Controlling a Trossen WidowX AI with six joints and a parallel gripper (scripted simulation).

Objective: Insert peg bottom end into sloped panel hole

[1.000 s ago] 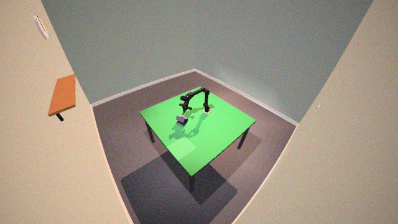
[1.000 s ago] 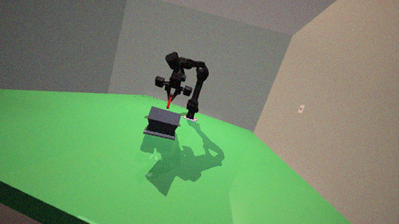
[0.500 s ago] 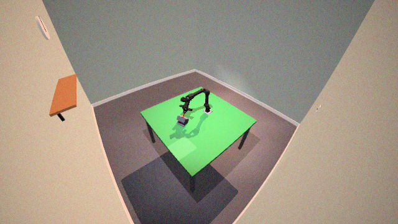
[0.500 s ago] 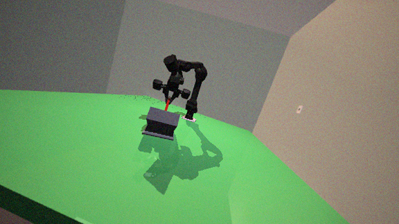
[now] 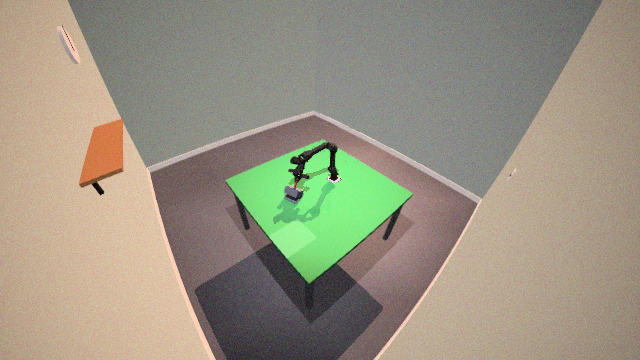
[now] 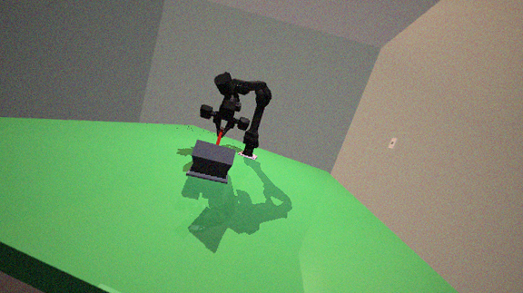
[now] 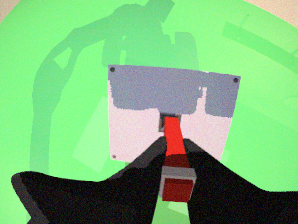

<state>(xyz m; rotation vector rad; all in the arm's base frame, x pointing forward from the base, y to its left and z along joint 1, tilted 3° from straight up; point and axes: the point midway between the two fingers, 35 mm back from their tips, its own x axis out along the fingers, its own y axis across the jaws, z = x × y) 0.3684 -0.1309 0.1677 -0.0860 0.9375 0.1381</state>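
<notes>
My gripper tip is now 10 mm below the red square-sided peg and 10 mm past it. The rest, counted from my gripper tip: sloped panel (70 mm below, 40 mm ahead, 10 mm to the left).
</notes>
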